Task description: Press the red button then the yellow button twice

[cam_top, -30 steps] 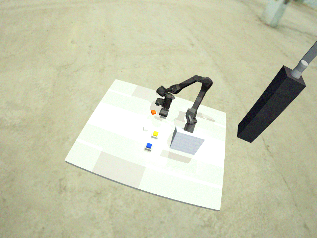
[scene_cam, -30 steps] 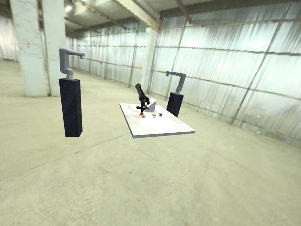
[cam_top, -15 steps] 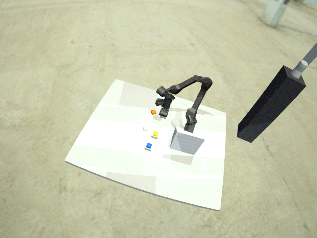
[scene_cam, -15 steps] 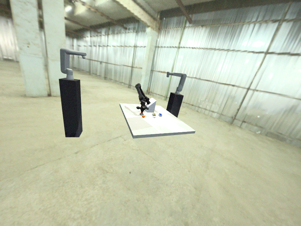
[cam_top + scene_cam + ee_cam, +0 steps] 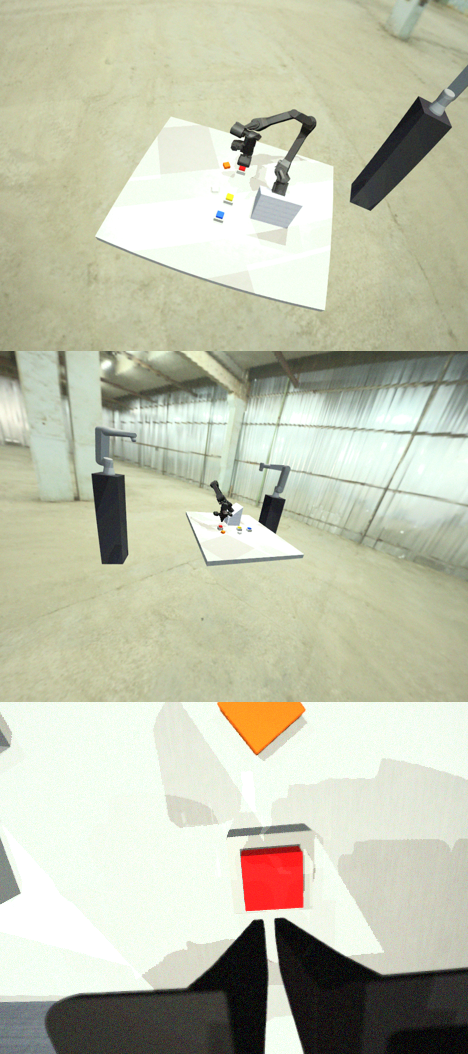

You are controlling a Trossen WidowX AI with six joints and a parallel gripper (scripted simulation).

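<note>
The yellow button is 1 cm behind my gripper tip, 20 cm to the left of it and 5 cm below it. The rest, counted from my gripper tip: orange block 9 cm ahead, 7 cm below; then blue button 32 cm to the left, 5 cm below; then white block 8 cm ahead, 18 cm to the left, 7 cm below.
</note>
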